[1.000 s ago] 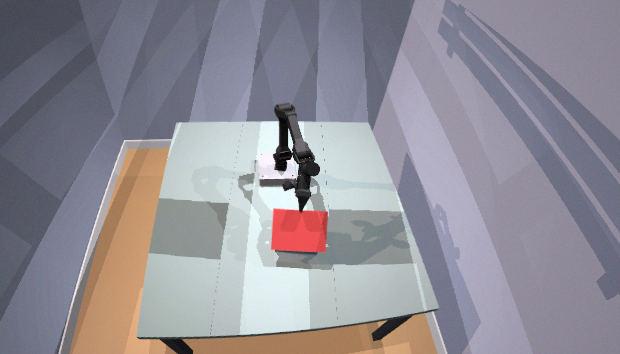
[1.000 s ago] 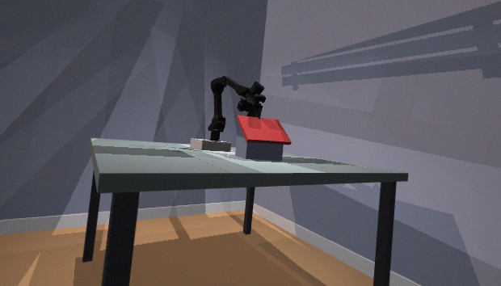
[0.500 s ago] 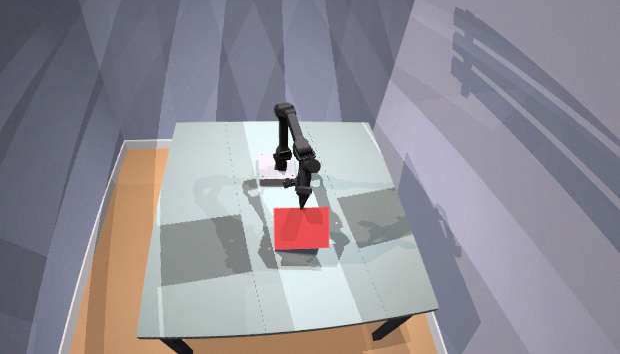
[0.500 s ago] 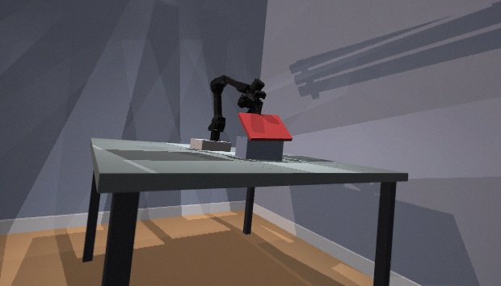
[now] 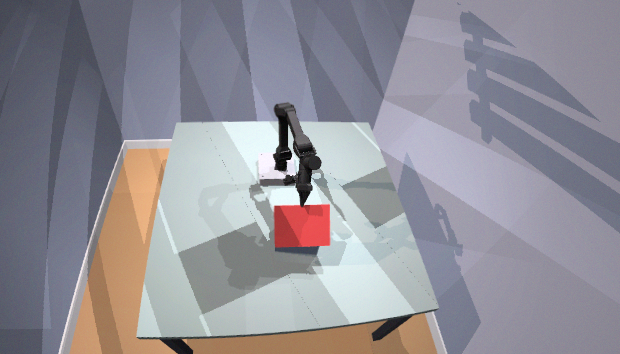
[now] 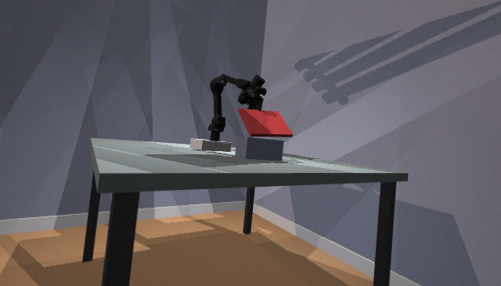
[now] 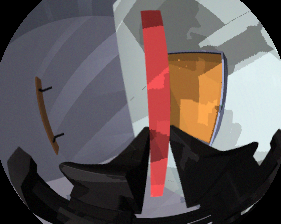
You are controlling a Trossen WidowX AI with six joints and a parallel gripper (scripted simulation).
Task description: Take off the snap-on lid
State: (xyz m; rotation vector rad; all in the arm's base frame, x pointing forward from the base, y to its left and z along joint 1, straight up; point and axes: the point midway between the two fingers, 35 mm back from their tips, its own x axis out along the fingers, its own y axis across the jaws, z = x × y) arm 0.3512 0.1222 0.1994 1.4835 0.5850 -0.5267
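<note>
Now: the red lid 6 cm ahead of my gripper tip, 5 cm below it and 1 cm to the left of it. From my gripper tip the other things lie so: grey storage box: 18 cm below, 3 cm ahead.
</note>
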